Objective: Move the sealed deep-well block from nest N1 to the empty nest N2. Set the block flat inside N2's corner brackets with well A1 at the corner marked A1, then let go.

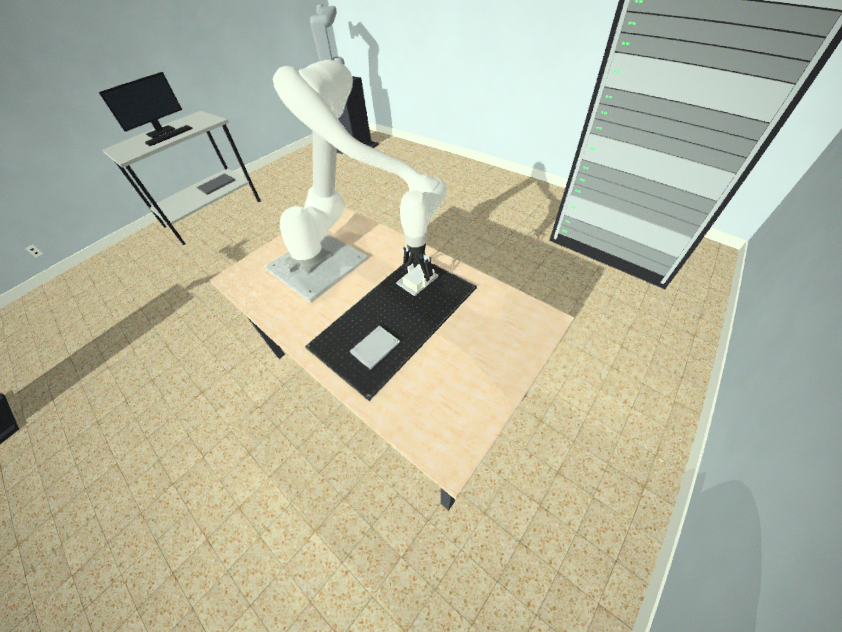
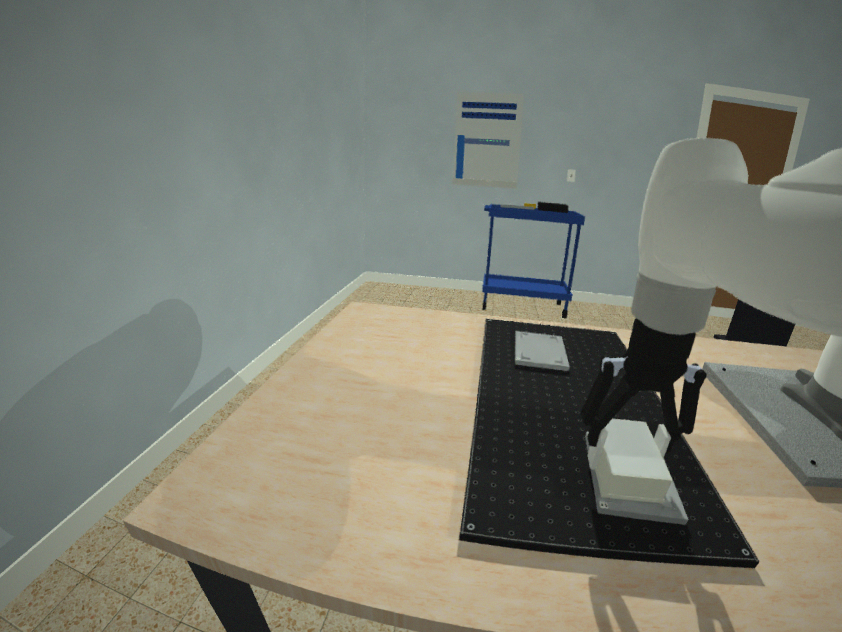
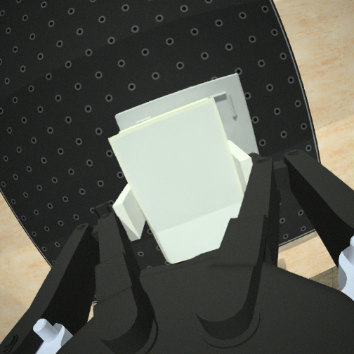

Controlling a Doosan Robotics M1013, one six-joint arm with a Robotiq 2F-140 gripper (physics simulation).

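Pixels of known places: gripper, between the fingertips: (image 1: 418, 280); arm's base, origin of its link: (image 1: 309, 258) (image 2: 841, 412).
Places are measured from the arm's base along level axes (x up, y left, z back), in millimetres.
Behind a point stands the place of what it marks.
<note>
The white sealed block (image 1: 413, 280) {z -582, x 43, y 110 mm} (image 2: 635, 469) {z -589, x 43, y 207 mm} (image 3: 180, 170) is between the pale finger pads of my gripper (image 1: 418, 273) {z -577, x 1, y 154 mm} (image 2: 629, 442) (image 3: 184, 172), which is shut on it. The block looks level, very low over a light grey nest plate (image 2: 639, 511) {z -582, x 0, y 239 mm} (image 3: 243, 107), its edges roughly parallel to the plate's. Whether it touches the plate is unclear. It covers most of the plate and its brackets. The other nest plate (image 1: 374, 346) {z -631, x 0, y -237 mm} (image 2: 541, 350) {z -632, x 0, y -217 mm} is empty, at the opposite end of the board. I cannot read the N1, N2 or A1 marks.
Both nests are on a black perforated board (image 1: 340, 338) {z -479, x -12, y -278 mm} (image 2: 516, 469) {z -736, x -12, y 158 mm} (image 3: 75, 75) on the wooden table (image 1: 489, 353) {z -1023, x -24, y -12 mm} (image 2: 380, 421) {z -957, x -25, y 55 mm}. The arm's grey base plate (image 1: 340, 261) {z -158, x -3, y 68 mm} (image 2: 748, 401) {z -213, x 0, y -34 mm} is beside the board. A blue cart (image 2: 533, 214) and a tall rack (image 1: 601, 255) stand away from the table.
</note>
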